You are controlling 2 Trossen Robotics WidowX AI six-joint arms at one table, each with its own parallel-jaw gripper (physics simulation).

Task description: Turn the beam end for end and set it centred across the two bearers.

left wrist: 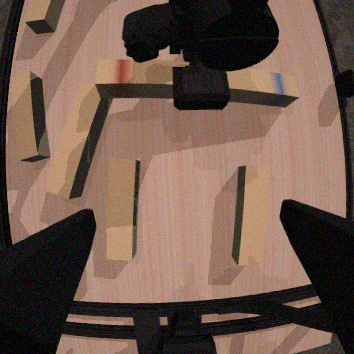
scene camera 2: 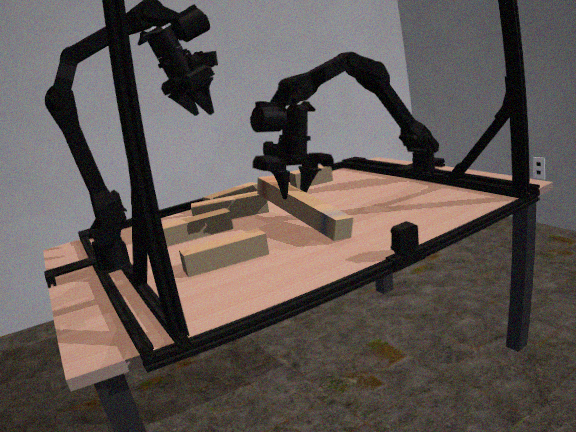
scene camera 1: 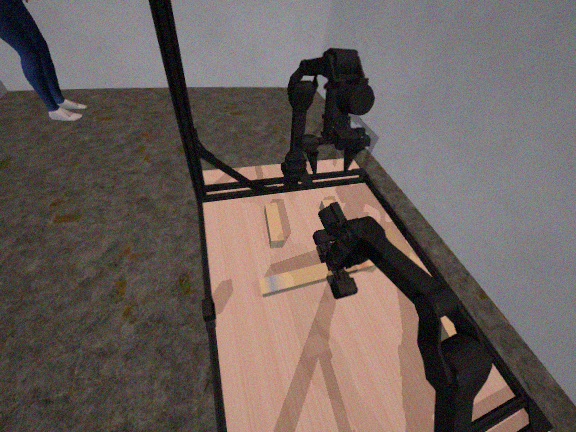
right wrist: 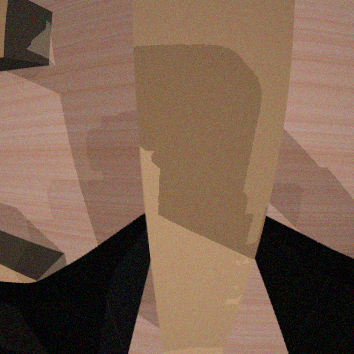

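Where they show: left gripper, fingertip midpoint: (left wrist: 188,214) (scene camera 2: 204,114) (scene camera 1: 330,173); right gripper, fingertip midpoint: (scene camera 2: 293,198) (scene camera 1: 325,271) (right wrist: 201,222); left arm's base, link origin: (left wrist: 184,322) (scene camera 2: 113,266) (scene camera 1: 290,182); right arm's base, link origin: (scene camera 2: 424,171).
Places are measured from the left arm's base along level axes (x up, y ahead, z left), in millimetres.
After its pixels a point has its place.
The long wooden beam (scene camera 1: 295,281) {x 40, y 448, z -127 mm} (scene camera 2: 315,212) {x 33, y 413, z -152 mm} (left wrist: 250,81) {x 42, y 431, z -130 mm} (right wrist: 200,125) {x 62, y 439, z 16 mm} has a red band near one end and a blue band near the other. My right gripper (scene camera 2: 295,193) {x 40, y 438, z -28 mm} (right wrist: 201,222) {x 40, y 438, z -28 mm} is shut on its middle part and holds it above the table. In the left wrist view the red end is at the left, the blue end at the right. Two shorter blocks, the bearers, lie roughly parallel: one bearer (scene camera 1: 274,224) {x 25, y 226, z -130 mm} (scene camera 2: 227,254) {x 4, y 206, z -149 mm} (left wrist: 256,215) {x 25, y 210, z -130 mm} and the other bearer (scene camera 1: 327,202) {x 25, y 161, z 100 mm} (scene camera 2: 200,227) {x 5, y 235, z 73 mm} (left wrist: 120,200) {x 25, y 248, z 93 mm}. My left gripper (scene camera 1: 330,171) {x 267, y 264, z -3 mm} (scene camera 2: 203,113) {x 267, y 264, z -3 mm} (left wrist: 188,214) {x 267, y 264, z -3 mm} is open and empty, high above the bearers' side.
A slanted longer block (scene camera 2: 242,204) {x 14, y 379, z 135 mm} (left wrist: 72,145) {x 31, y 343, z 170 mm} lies beside the bearers, close to below the beam's red end. Another block (left wrist: 25,120) {x 25, y 399, z 271 mm} lies near the table edge, and a further block (scene camera 2: 322,176) {x 2, y 705, z 239 mm} (left wrist: 45,12) {x 27, y 634, z 251 mm} is behind the beam. A black frame (scene camera 2: 280,292) edges the table.
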